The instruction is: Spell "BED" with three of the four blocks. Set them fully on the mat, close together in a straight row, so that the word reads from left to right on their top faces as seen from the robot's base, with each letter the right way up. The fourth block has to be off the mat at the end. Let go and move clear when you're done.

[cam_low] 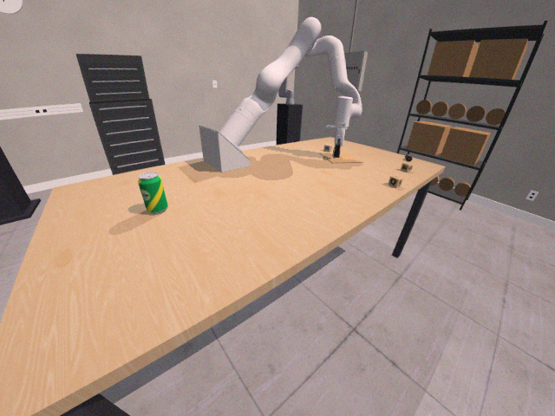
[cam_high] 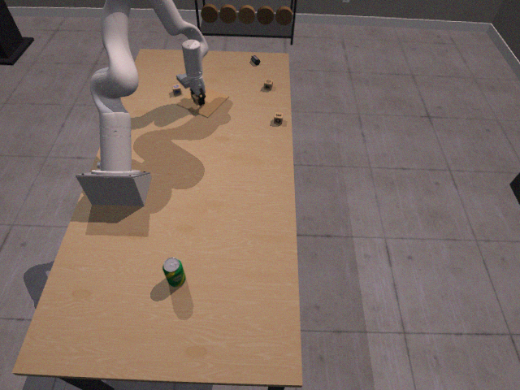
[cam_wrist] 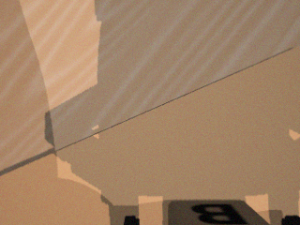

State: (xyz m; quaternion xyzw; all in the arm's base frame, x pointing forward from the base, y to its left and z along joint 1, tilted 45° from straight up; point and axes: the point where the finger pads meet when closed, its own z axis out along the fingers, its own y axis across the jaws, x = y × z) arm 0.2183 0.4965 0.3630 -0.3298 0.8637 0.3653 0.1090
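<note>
The tan mat is 2 cm to the left of my hand, 2 cm below it and 2 cm ahead of it. Also, from my hand: green can (100 cm to the right, 10 cm ahead, 4 cm above); then wooden letter block (36 cm ahead, 16 cm to the left); then small dark object (41 cm to the left, 27 cm ahead, 1 cm below).
</note>
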